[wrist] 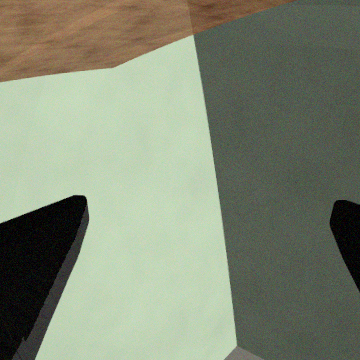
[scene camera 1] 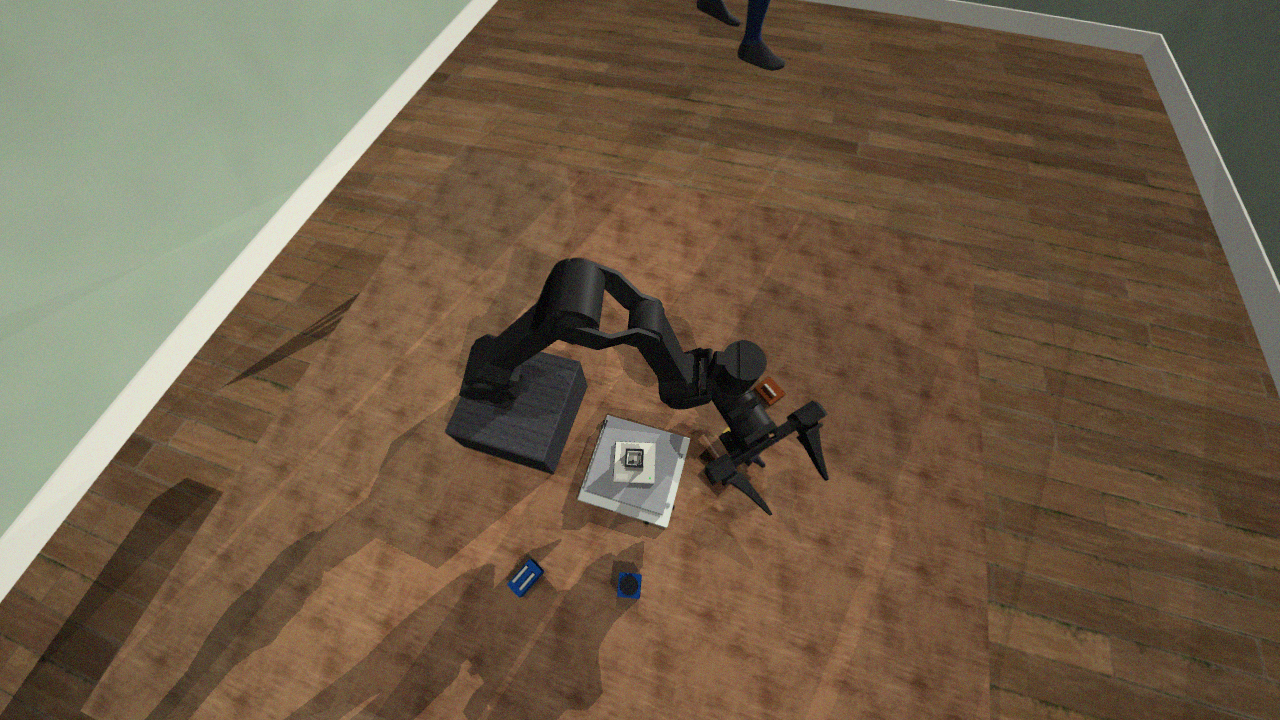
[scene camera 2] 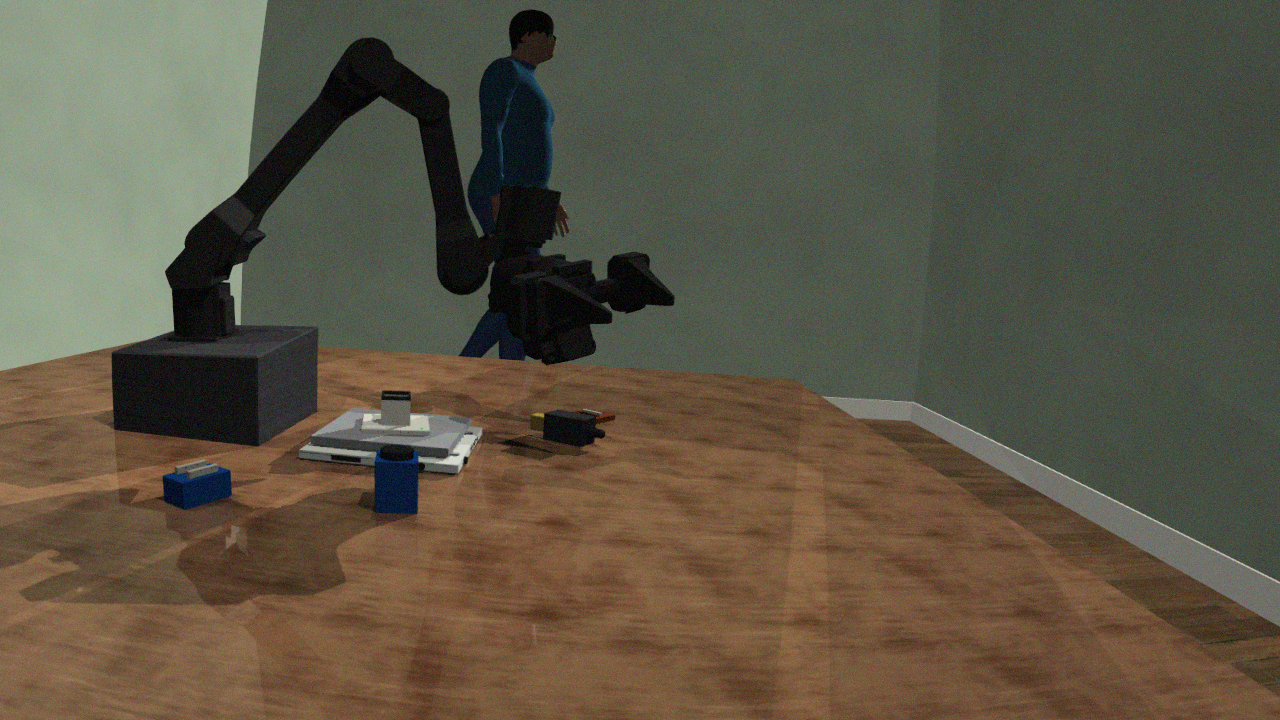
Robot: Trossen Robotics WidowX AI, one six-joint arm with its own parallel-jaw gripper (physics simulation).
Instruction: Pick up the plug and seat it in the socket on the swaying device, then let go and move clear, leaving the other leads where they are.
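Note:
The black plug with a yellow end (scene camera 1: 725,433) (scene camera 2: 569,428) lies on the table to the right of the device. In scene camera 1 the arm hides much of it. The device (scene camera 1: 669,467) (scene camera 2: 447,433) is a grey plate on a white base, with a pale square block on top that carries the dark-rimmed socket (scene camera 1: 633,458) (scene camera 2: 395,409). My gripper (scene camera 1: 798,495) (scene camera 2: 640,309) (wrist: 212,210) is wide open and empty, well above the table and the plug. The plug and socket do not show in the wrist view.
A flat orange piece (scene camera 1: 768,390) (scene camera 2: 606,417) lies behind the plug. A blue block with two pale strips (scene camera 1: 525,577) (scene camera 2: 196,488) and a blue block with a round black top (scene camera 1: 629,585) (scene camera 2: 396,484) stand in front of the device. A person (scene camera 2: 519,125) is beyond the table.

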